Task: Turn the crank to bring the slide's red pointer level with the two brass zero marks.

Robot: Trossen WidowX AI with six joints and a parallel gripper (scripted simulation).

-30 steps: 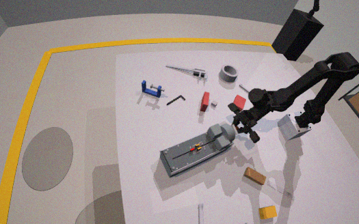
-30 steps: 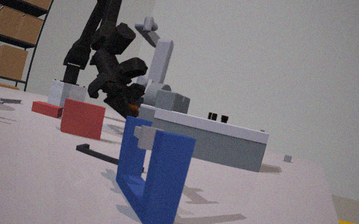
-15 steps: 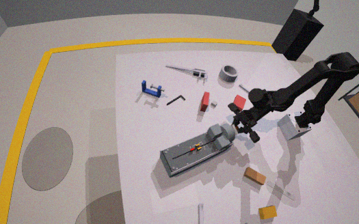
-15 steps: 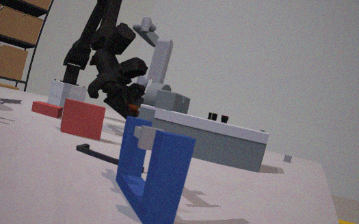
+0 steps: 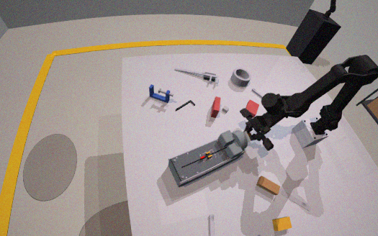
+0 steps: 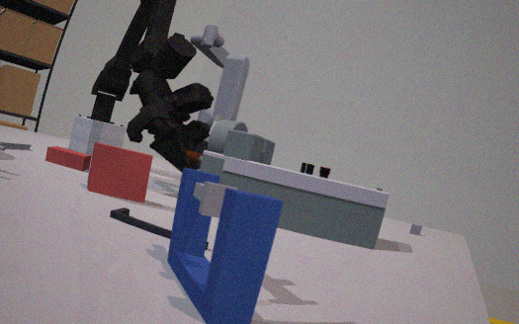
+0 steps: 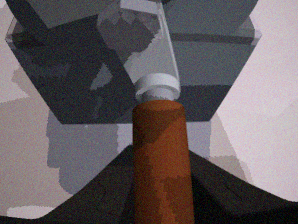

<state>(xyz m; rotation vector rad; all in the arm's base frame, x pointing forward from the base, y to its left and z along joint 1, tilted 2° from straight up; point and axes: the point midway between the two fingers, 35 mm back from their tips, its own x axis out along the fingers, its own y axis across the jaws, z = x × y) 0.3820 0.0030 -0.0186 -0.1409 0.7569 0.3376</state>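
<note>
Now: the crank handle 3 cm above my gripper tip, 2 cm behind it and 1 cm to the right of it. From my gripper tip the other things lie so: tan block: 19 cm to the left, 8 cm behind, 2 cm below; then red pointer: 18 cm ahead, 7 cm to the left, 5 cm above; then black hex key: 21 cm to the right, 18 cm ahead, 3 cm below.
</note>
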